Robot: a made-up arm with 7 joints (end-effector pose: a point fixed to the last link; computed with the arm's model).
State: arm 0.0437 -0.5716 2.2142 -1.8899 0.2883 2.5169 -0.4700
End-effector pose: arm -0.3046 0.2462 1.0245 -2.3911 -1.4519 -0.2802
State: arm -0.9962 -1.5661 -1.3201 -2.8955 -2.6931 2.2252 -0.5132
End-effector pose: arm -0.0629 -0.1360 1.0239 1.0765 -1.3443 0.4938
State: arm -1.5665 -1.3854 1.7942 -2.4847 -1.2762 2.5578 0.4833
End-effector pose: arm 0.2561 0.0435 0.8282 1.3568 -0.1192 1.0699
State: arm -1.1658 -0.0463 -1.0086 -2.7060 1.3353 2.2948 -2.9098
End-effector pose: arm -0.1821 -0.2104 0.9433 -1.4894 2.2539 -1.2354
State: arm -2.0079 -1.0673 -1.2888 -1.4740 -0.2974 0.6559 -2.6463
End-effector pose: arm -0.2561 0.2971 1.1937 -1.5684 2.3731 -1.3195
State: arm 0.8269 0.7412 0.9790 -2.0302 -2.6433 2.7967 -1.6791
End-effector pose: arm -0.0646 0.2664 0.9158 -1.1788 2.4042 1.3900
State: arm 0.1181 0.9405 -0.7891 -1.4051 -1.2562 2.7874 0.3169
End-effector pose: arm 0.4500 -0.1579 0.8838 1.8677 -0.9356 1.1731
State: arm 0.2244 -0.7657 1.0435 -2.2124 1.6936 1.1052 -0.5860
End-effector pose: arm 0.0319 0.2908 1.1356 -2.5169 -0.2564 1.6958
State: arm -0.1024 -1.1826 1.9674 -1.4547 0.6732 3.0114 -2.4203
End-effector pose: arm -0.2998 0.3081 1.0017 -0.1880 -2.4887 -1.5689
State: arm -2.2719 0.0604 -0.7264 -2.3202 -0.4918 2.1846 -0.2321
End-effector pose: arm -0.3258 -0.1082 1.0167 -1.2391 -2.6549 -0.6383
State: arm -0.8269 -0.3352 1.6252 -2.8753 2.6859 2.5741 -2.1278
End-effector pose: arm 0.1315 0.0414 0.9180 -2.0130 1.3240 -0.1828
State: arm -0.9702 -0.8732 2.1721 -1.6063 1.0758 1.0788 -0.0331
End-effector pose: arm 0.0687 0.4422 0.9452 2.1406 -0.6005 -0.6979
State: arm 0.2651 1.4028 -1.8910 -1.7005 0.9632 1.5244 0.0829
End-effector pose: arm 0.3304 -0.3390 1.1115 -0.1007 -2.7490 0.3787
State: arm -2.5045 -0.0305 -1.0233 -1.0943 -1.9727 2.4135 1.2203
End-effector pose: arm -0.3214 0.0752 1.2924 -0.9288 -0.2767 0.0558
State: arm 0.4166 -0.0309 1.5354 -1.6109 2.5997 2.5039 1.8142
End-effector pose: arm -0.0687 0.3204 1.1443 -0.2284 -1.1257 -1.1044
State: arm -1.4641 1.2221 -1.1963 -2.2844 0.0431 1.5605 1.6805
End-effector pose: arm -0.3071 -0.1555 0.8150 -1.6829 0.1533 -0.7415
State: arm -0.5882 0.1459 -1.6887 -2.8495 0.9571 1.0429 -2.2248
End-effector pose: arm -0.1172 -0.1996 0.8899 -0.5462 1.2675 -0.6985
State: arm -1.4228 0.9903 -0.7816 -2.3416 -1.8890 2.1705 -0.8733
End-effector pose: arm -0.1313 -0.1893 0.7516 1.9557 -0.6012 -2.0089
